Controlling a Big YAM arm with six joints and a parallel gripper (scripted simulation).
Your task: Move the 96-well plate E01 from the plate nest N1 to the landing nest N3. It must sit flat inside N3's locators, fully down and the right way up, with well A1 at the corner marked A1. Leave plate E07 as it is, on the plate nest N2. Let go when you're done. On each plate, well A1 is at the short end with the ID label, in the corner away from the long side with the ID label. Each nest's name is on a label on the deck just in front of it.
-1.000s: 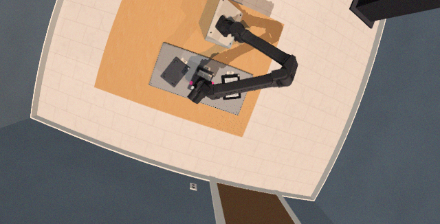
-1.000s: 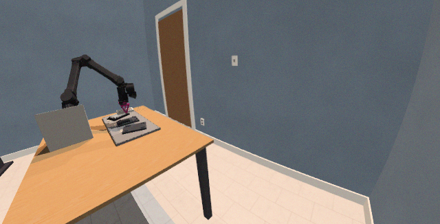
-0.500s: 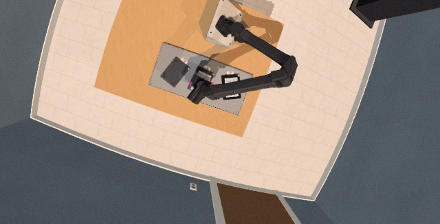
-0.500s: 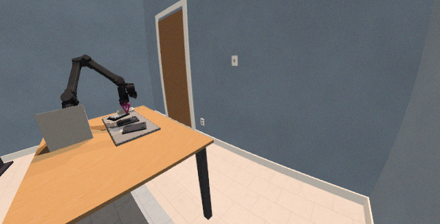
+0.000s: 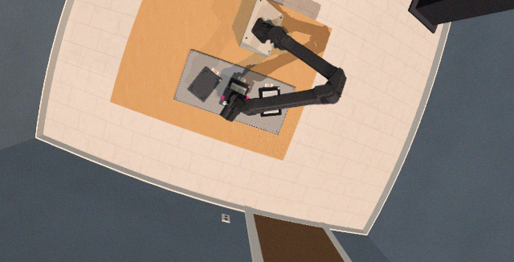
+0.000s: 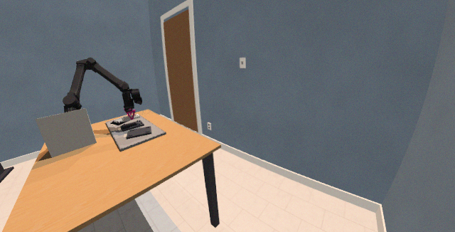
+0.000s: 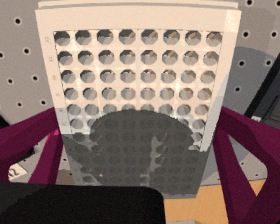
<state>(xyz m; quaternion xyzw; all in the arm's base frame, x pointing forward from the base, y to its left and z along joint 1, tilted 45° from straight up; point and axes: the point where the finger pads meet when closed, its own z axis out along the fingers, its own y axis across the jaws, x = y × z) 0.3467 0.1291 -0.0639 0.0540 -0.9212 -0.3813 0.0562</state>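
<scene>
Now: hand 70 mm above the dark landing nest N3 and 10 mm past it. Round my hand: dark plate nest N1: 180 mm to the right, 70 mm below, 20 mm ahead; label N1: 160 mm to the right, 70 mm below, 70 mm behind.
</scene>
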